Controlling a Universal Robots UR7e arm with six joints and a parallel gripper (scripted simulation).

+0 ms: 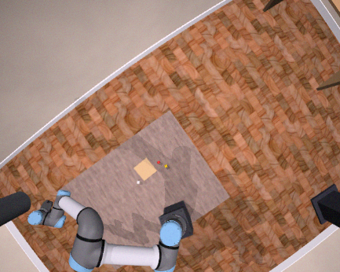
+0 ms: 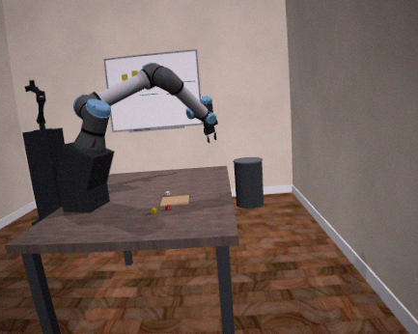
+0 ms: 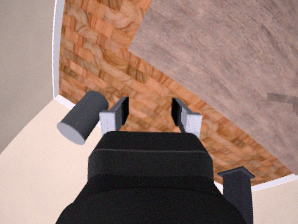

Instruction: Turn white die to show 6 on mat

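The yellow die lies 900 mm to the right of my hand, 210 mm below it and 170 mm behind it. Also, from my hand: white die 630 mm to the right, 210 mm below, 180 mm behind; red die 870 mm to the right, 210 mm below, 110 mm behind; tan mat 740 mm to the right, 220 mm below, 110 mm behind.
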